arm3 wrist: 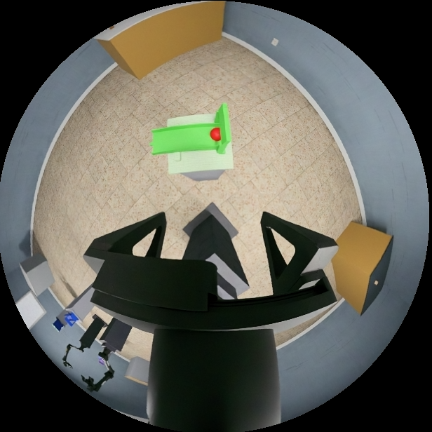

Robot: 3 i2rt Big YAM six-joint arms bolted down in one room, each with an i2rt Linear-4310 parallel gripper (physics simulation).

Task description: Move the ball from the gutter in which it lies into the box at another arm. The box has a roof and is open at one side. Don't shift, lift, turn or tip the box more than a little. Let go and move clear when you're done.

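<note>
The red ball lies in the bright green gutter, at its right end beside an upright green end plate. My arm3 gripper is open, with its two black fingers wide apart, nearer the camera than the gutter and apart from it. Small blue objects show far off at the lower left, and a small purple thing shows near the other arms. I cannot tell which of them is the roofed box. The other two arms are tiny there and their finger states cannot be read.
The gutter rests on a pale green mat on a grey pedestal. A large brown cabinet stands at the top, another brown cabinet at the right. Grey blocks stand at the lower left.
</note>
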